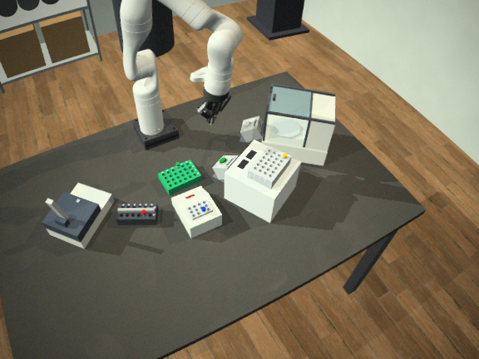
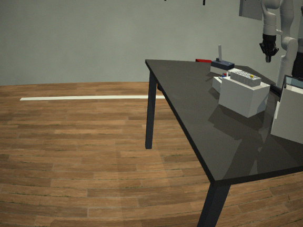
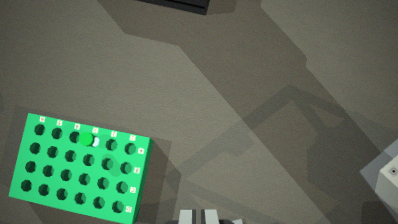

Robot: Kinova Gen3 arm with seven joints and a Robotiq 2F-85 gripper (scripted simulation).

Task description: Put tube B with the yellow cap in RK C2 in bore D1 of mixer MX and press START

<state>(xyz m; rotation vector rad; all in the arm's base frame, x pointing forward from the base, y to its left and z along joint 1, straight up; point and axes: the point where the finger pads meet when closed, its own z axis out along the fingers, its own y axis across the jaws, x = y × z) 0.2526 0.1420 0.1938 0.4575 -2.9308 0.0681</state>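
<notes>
The green start key is 17 cm below my hand, 4 cm ahead of it and 2 cm to the left of it. From my hand the other things lie so: mixer shaking block (19 cm ahead, 11 cm to the left, 9 cm below); then green-capped tube (21 cm below, 12 cm to the right, 3 cm behind); then green rack RK (22 cm below, 13 cm to the right).
</notes>
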